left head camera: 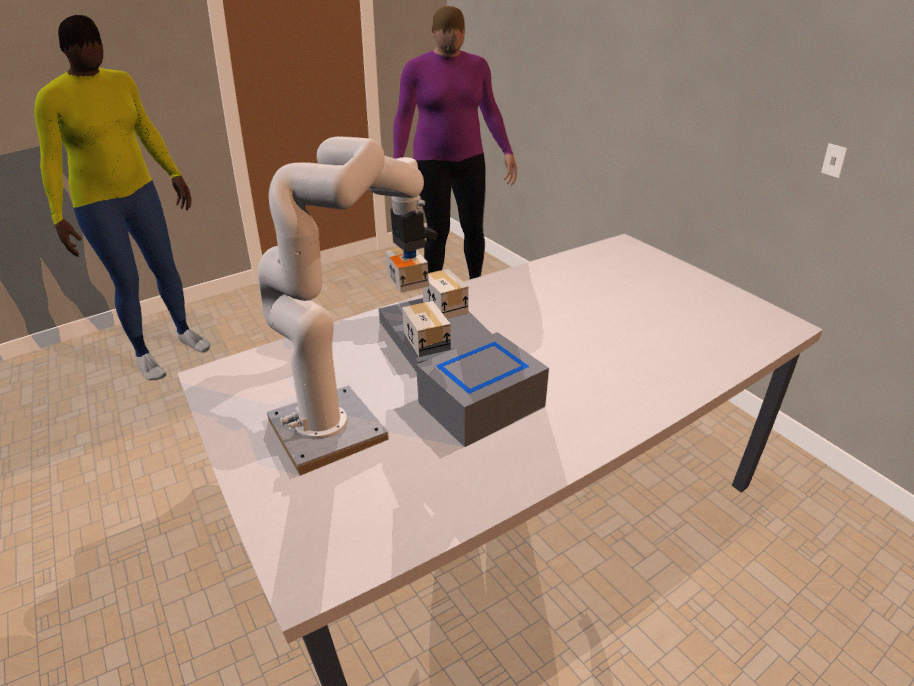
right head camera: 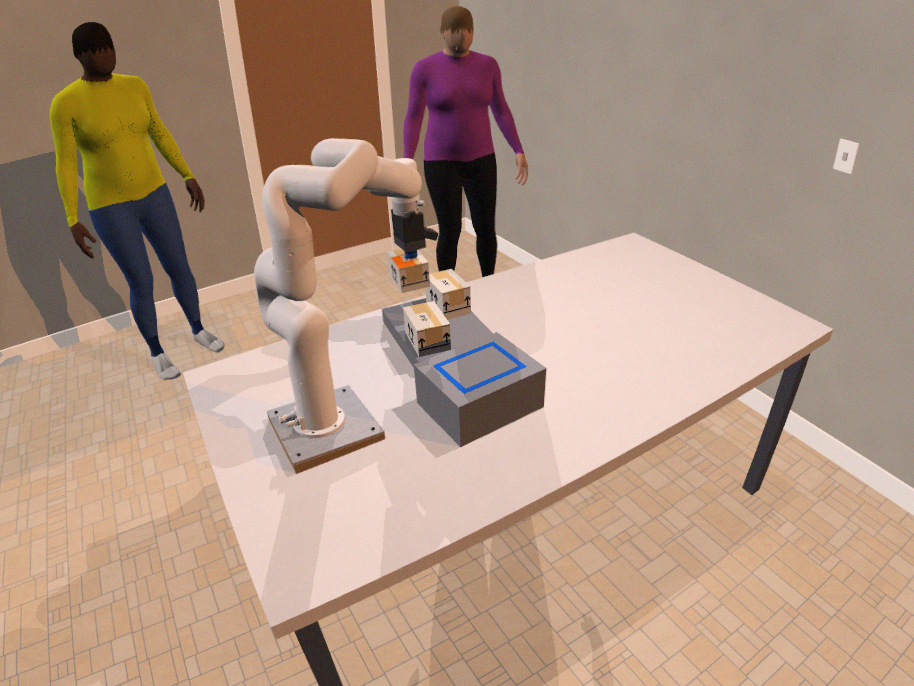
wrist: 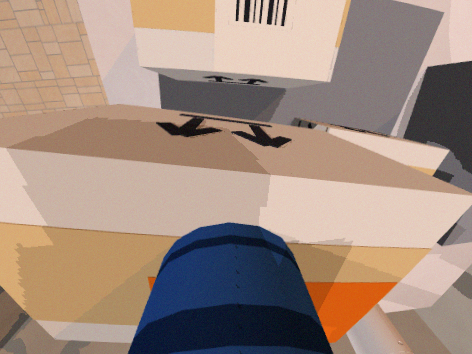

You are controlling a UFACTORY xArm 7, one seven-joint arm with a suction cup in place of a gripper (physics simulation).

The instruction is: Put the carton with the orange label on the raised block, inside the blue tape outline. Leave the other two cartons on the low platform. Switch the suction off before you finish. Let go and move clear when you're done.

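Frame: origin at the arm's base, x back, y up, z left, level; centimetres.
Where they show: hand, its tool point: (left head camera: 410, 260) (right head camera: 411, 260) (wrist: 229, 238); arm's base, origin of its link: (left head camera: 321, 422) (right head camera: 319, 421).
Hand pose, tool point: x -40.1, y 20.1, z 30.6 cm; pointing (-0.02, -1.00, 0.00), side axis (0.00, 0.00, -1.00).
Things, the pixels of their top centre, and the offset from my tool point. "pt": a spot on its surface instead. Level surfaces: height alone.
- carton with the orange label, centre of its top: (wrist: 211, 294) (left head camera: 406, 256) (right head camera: 407, 256) dy +1.3, dx +1.0, dz +0.6 cm
- low platform, a spot on its surface: (left head camera: 393, 315) (right head camera: 396, 315) pt dy -18.0, dx +5.1, dz +2.8 cm
- raised block, centre of its top: (right head camera: 479, 366) (left head camera: 482, 366) dy -10.8, dx +1.7, dz -41.6 cm
- blue tape outline, a spot on its surface: (right head camera: 479, 384) (left head camera: 483, 384) pt dy -10.8, dx +5.4, dz -47.9 cm
- table, height of its surface: dy -22.8 cm
The carton with the orange label (left head camera: 408, 271) (right head camera: 409, 271) (wrist: 110, 190) hangs upright from my suction cup (left head camera: 409, 255) (right head camera: 410, 256) (wrist: 232, 290), raised above the far end of the low platform (left head camera: 393, 313) (right head camera: 396, 315). The cup sits on its top face, partly over the orange label. One plain carton (left head camera: 445, 293) (right head camera: 449, 293) (wrist: 240, 45) stands on the platform towards the back. The other plain carton (left head camera: 426, 327) (right head camera: 427, 327) stands on the platform beside the raised block (left head camera: 505, 404) (right head camera: 502, 406). The blue tape outline (left head camera: 483, 384) (right head camera: 479, 384) on the block's top has bare surface inside.
The arm's base plate (left head camera: 354, 441) (right head camera: 350, 441) is fixed on the table (left head camera: 664, 317) (right head camera: 664, 317) to the left of the block. Two people (left head camera: 103, 140) (left head camera: 448, 110) stand behind the table. The two plain cartons stand between the held carton and the block.
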